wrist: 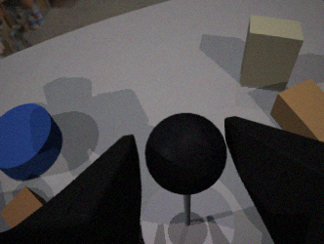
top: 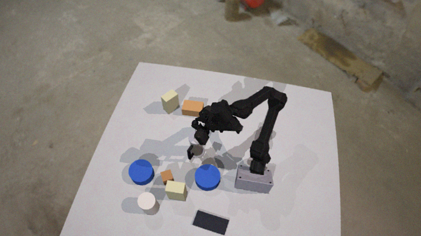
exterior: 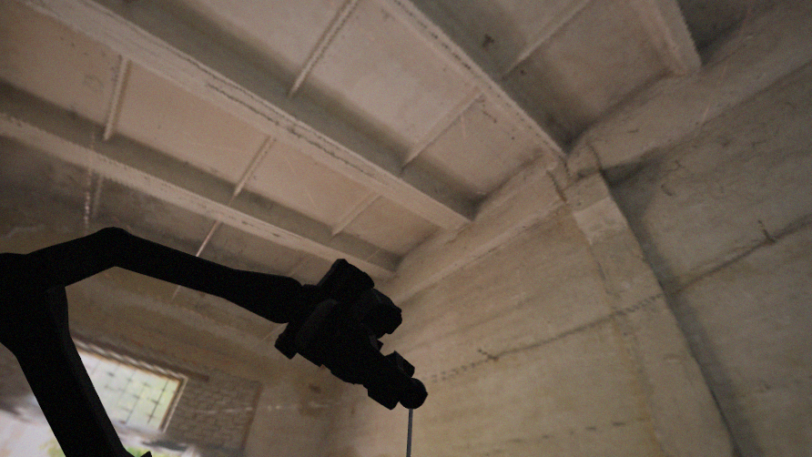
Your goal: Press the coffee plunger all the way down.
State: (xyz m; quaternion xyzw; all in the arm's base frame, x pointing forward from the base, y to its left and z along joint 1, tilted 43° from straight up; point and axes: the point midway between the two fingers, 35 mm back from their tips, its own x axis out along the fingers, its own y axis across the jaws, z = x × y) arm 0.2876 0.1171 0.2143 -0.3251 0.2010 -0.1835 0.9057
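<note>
The coffee press is 2 cm to the left of my gripper tip and 13 cm below it. The rest, counted from my gripper tip: dark flat plate 16 cm behind, 34 cm to the left, 25 cm below; then white cylinder 13 cm ahead, 34 cm to the left, 21 cm below.
</note>
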